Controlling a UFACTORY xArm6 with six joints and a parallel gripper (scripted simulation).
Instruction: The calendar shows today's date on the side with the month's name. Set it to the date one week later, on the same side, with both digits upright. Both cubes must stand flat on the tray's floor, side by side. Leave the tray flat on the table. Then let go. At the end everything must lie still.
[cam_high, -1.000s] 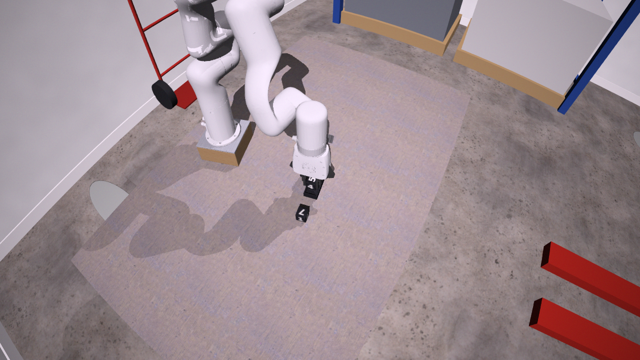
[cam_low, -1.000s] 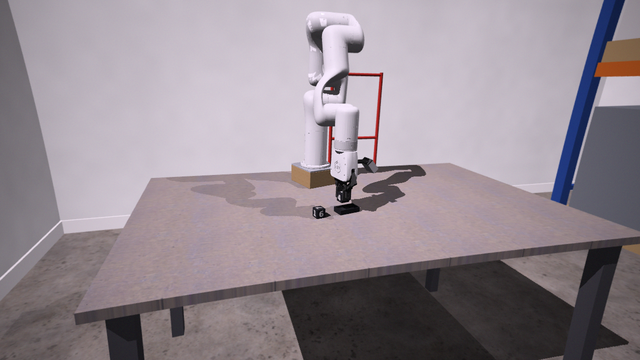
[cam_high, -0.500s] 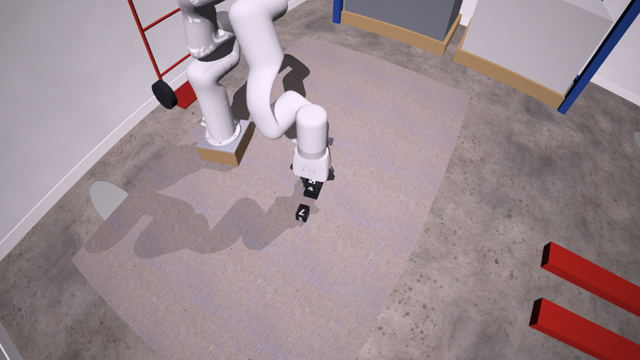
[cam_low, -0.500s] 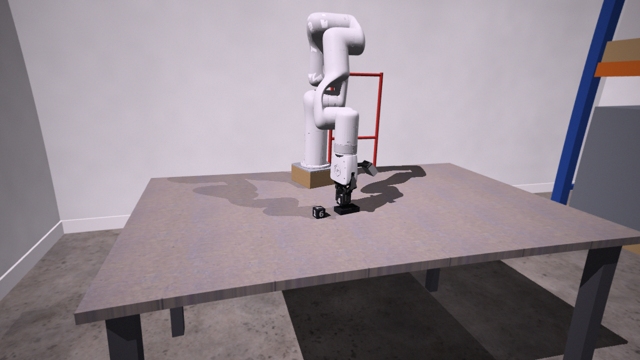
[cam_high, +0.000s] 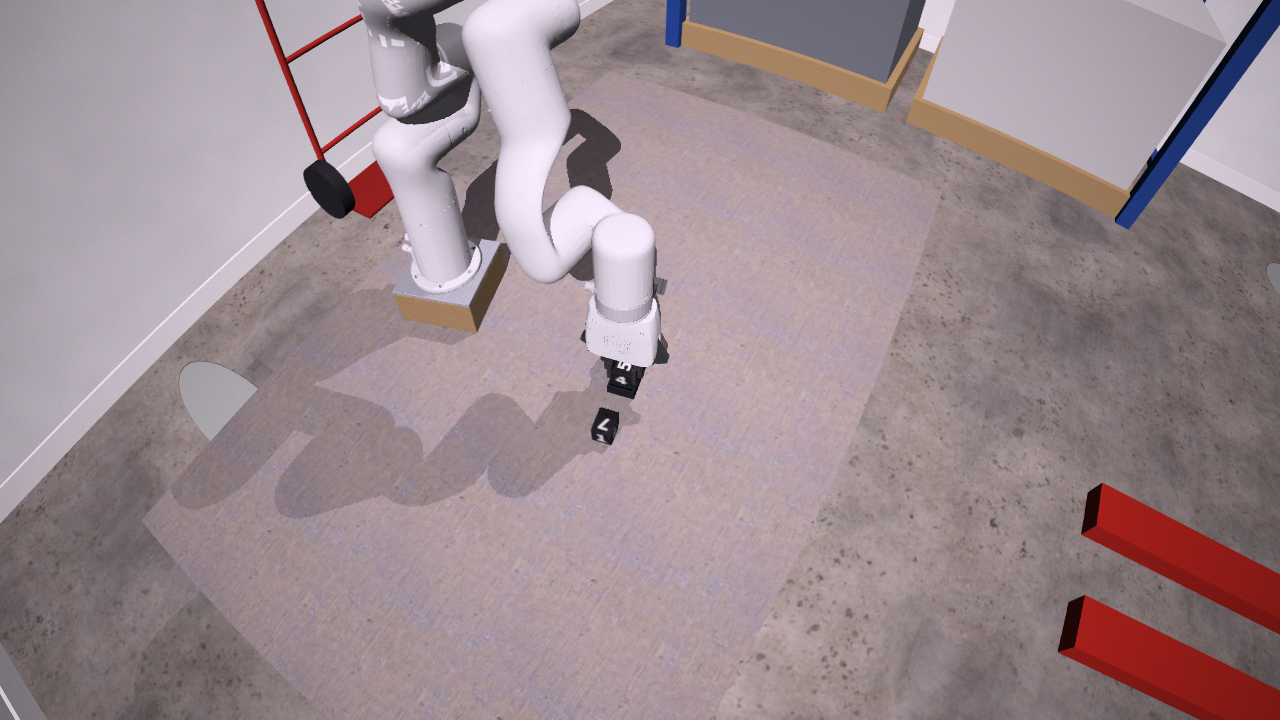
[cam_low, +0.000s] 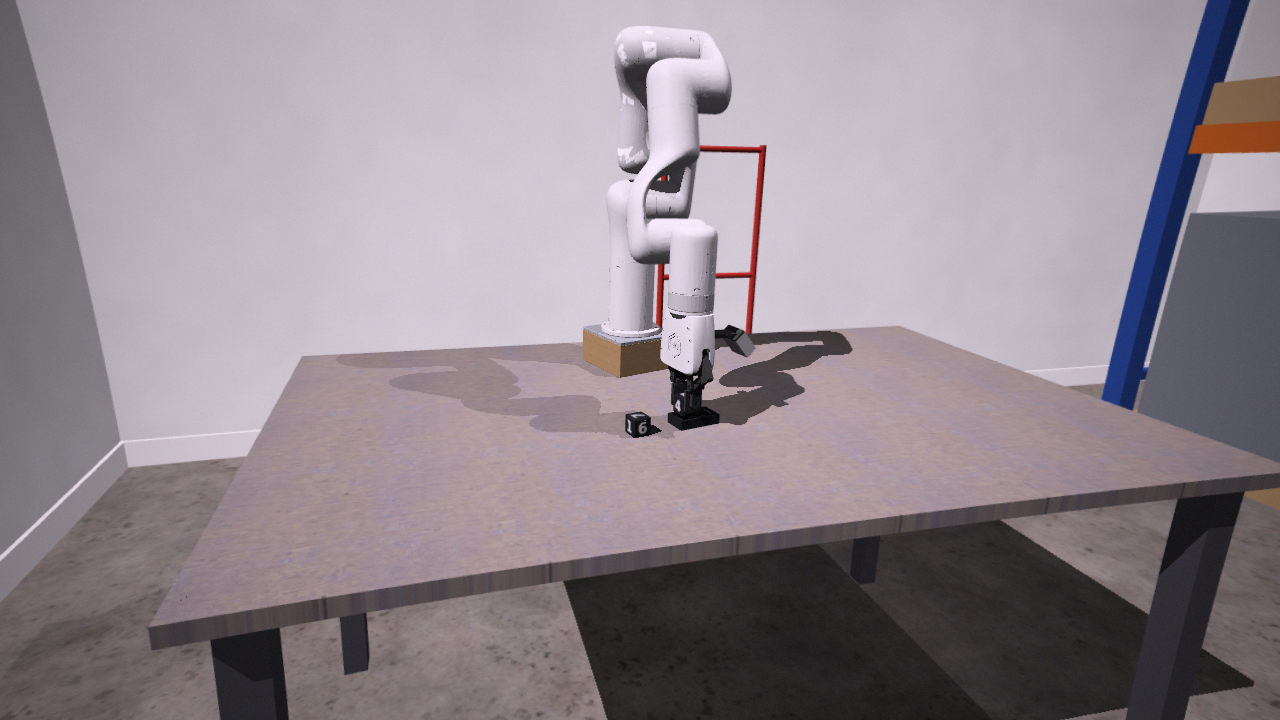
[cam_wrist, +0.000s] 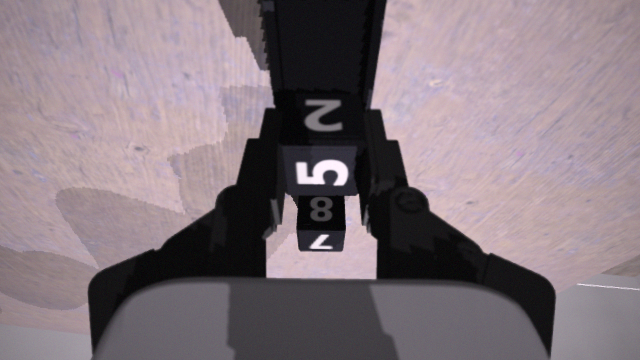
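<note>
The black tray lies 40 mm below my hand and 20 mm to the left of it.
</note>
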